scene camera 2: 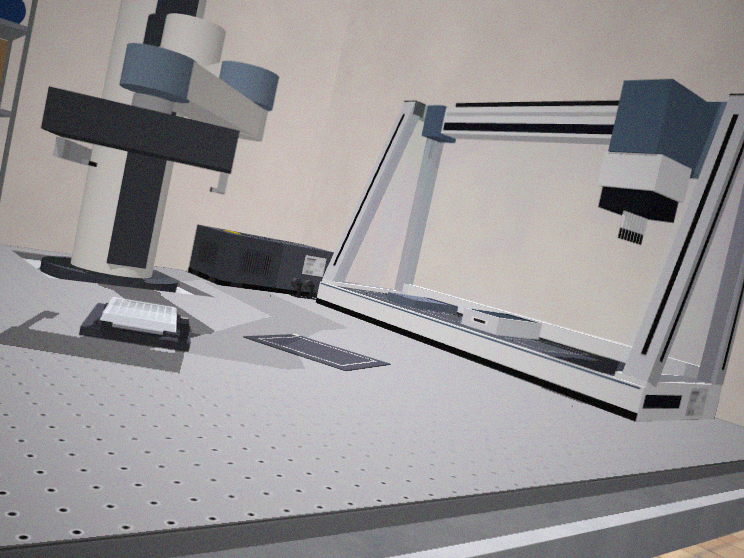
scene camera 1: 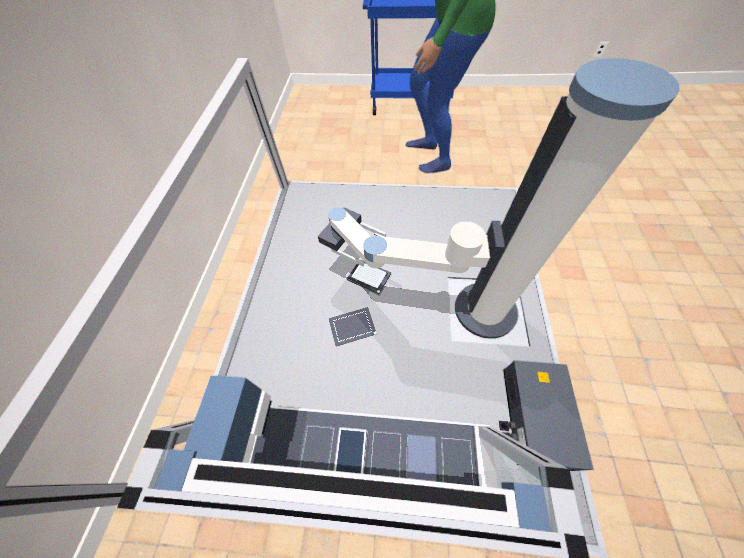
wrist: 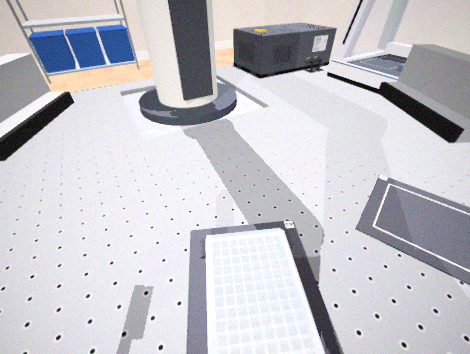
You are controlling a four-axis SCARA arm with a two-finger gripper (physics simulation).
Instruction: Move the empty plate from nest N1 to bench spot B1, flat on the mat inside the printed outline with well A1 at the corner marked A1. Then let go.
My gripper (scene camera 2: 155, 171) carries nothing. Also in view: a well plate (scene camera 2: 128, 314). Further things: a dark mat with printed outline (scene camera 2: 333, 356), a dark nest (scene camera 2: 92, 326) and a deck of slots (scene camera 1: 456, 467).
The well plate also shows in the wrist view (wrist: 254, 291). My gripper also shows in scene camera 1 (scene camera 1: 374, 249) and in the wrist view (wrist: 228, 72). The dark mat with printed outline is seen too in scene camera 1 (scene camera 1: 355, 325) and in the wrist view (wrist: 418, 223).
